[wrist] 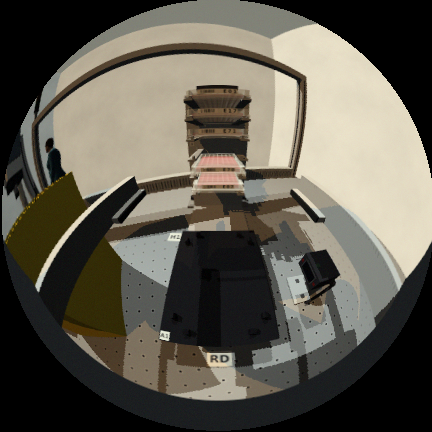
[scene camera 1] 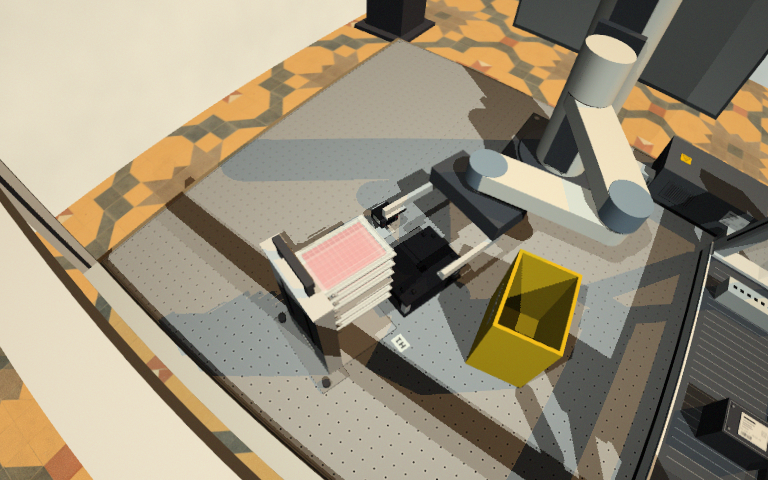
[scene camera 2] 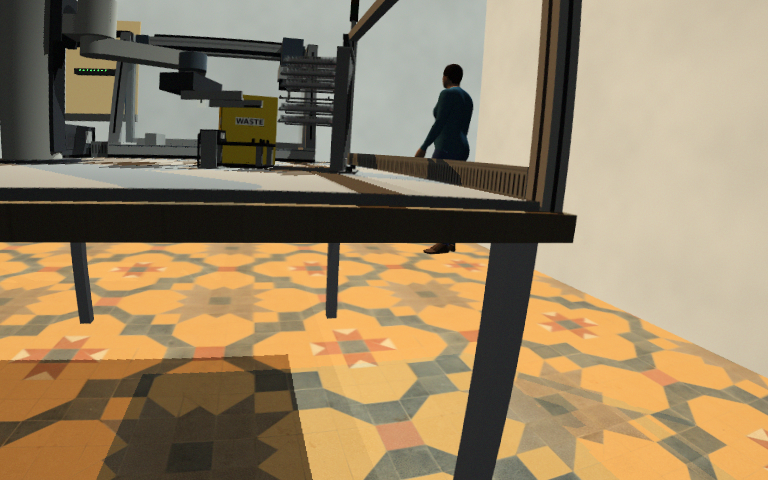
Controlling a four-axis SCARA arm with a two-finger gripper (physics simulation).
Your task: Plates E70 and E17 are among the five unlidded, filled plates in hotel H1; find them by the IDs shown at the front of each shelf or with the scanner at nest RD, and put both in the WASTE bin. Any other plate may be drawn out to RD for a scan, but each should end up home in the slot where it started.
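Places are measured from the arm's base along level axes (x back, y right, z up), in centimetres.
Pixels of known places: gripper, fingertip midpoint: (wrist: 217, 180) (scene camera 1: 411, 243) (scene camera 2: 253, 100); arm's base, origin of the base link: (scene camera 1: 558, 162).
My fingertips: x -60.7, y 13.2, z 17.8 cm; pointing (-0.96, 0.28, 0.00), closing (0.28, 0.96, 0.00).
Ahead of a thing's pixels: the offset from my fingertips to its middle. "spot": to the spot under its first point.
Hotel H1 @(dz -0.4, dx -16.8, dy +5.9 cm) (scene camera 1: 329, 345) (scene camera 2: 339, 113) (wrist: 217, 87) holds a stack of plates. The top plate @(dz +9.6, dx -13.7, dy +4.0 cm) (scene camera 1: 345, 254) shows pink wells. In the wrist view the upper plates show from below; the second ID label @(spot: dz +6.9, dx -7.3, dy +3.9 cm) (wrist: 230, 111) from the top reads E17. The top label is too small to read surely, and the third looks like E71. Two lower pink plates @(dz -1.7, dx -13.7, dy +4.0 cm) (wrist: 218, 161) @(dz -4.5, dx -13.7, dy +4.0 cm) (wrist: 218, 179) show from above, their IDs unreadable. E70 cannot be picked out. My gripper (scene camera 1: 415, 243) (scene camera 2: 249, 99) (wrist: 217, 180) is open and empty, above nest RD @(dz -13.0, dx +3.2, dy -0.9 cm) (scene camera 1: 425, 249) (wrist: 237, 300), facing the hotel. The yellow WASTE bin @(dz -6.5, dx +2.0, dy -24.1 cm) (scene camera 1: 518, 356) (scene camera 2: 249, 135) (wrist: 97, 295) stands beside the nest.
A small black scanner @(dz -12.3, dx +8.2, dy +11.7 cm) (scene camera 1: 385, 215) (wrist: 320, 270) stands beside the nest, opposite the bin. The nest bears no plate. A dark controller box @(spot: dz -5.0, dx +68.2, dy -50.3 cm) (scene camera 1: 707, 181) stands near the arm's base. A person (scene camera 2: 453, 118) (wrist: 52, 159) is beyond the table's frame.
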